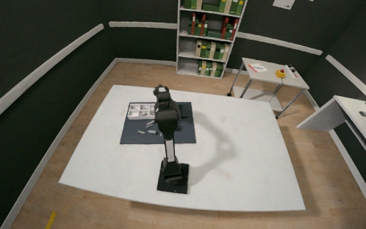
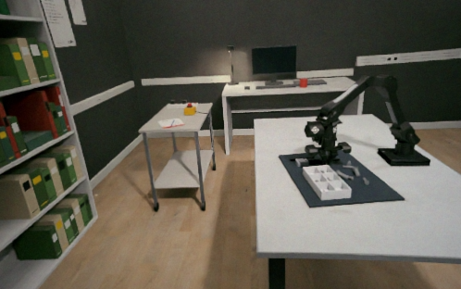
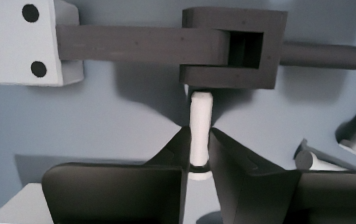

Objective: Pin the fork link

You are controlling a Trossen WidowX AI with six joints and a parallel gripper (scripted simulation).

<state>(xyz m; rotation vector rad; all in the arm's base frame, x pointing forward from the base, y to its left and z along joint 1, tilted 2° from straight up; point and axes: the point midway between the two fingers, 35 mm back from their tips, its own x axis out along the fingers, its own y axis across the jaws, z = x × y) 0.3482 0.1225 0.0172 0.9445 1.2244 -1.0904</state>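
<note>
My hand is 3 cm short of the eye plate, 5 cm to the left of it and 3 cm above it. Also, from my hand: dark blue mat 1 cm behind, 5 cm to the left, 5 cm below; grey block 10 cm ahead, 3 cm to the right, 2 cm below; pin 10 cm behind, 4 cm to the right, 4 cm below.
</note>
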